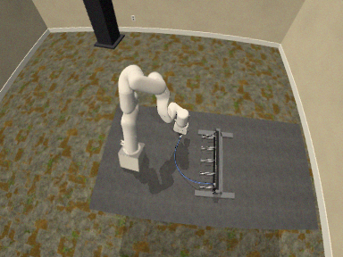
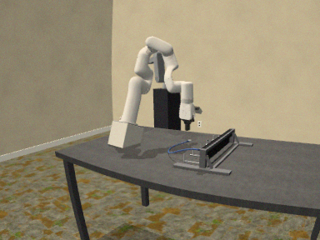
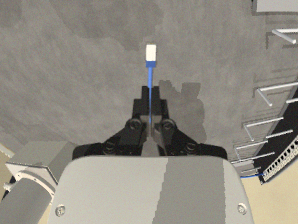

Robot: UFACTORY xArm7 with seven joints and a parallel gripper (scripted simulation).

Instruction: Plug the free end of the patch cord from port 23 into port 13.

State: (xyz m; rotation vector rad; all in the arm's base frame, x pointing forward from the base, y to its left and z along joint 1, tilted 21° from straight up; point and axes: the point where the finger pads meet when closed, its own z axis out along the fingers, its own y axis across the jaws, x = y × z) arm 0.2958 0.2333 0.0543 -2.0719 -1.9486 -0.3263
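Now: hand 9 cm above the plug and 2 cm to the right of it.
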